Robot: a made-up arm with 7 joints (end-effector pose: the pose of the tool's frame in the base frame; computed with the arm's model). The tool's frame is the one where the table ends.
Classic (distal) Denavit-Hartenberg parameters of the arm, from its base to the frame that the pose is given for. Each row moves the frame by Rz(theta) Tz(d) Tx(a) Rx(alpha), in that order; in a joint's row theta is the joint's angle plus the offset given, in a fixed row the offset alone. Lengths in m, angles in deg.
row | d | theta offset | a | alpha
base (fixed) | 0.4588 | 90 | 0.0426 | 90
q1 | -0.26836 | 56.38 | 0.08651 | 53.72
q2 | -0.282 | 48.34 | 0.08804 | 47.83
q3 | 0 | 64.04 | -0.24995 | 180
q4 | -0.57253 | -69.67 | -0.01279 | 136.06
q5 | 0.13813 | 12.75 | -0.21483 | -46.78
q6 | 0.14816 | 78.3 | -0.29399 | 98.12
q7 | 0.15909 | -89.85 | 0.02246 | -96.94
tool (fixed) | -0.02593 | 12.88 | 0 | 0
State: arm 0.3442 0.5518 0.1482 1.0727 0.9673 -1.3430 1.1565
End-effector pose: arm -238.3 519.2 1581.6 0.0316 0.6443 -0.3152 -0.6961
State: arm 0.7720 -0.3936 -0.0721 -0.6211 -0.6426 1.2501 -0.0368
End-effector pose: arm -919.2 432.5 765.3 0.7885 0.5435 -0.1902 0.2161
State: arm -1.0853 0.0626 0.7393 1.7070 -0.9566 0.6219 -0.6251
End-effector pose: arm -598.9 701.7 -77.4 0.5533 -0.0645 -0.0700 0.8276
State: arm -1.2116 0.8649 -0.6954 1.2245 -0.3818 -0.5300 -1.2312
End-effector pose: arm -408.5 763.9 -310.9 0.4111 -0.1994 0.1505 0.8767
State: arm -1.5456 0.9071 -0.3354 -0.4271 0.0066 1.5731 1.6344
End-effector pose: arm -456.9 688.5 87.0 0.6400 -0.5949 -0.4713 0.1197
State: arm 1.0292 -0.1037 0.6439 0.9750 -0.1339 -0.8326 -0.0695
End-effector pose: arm -981.1 -58.2 1522.8 0.1530 -0.9081 0.3449 -0.1816
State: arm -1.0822 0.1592 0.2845 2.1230 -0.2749 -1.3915 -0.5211
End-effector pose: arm -975.4 444.8 -141.5 0.0545 0.3405 0.3219 0.8818
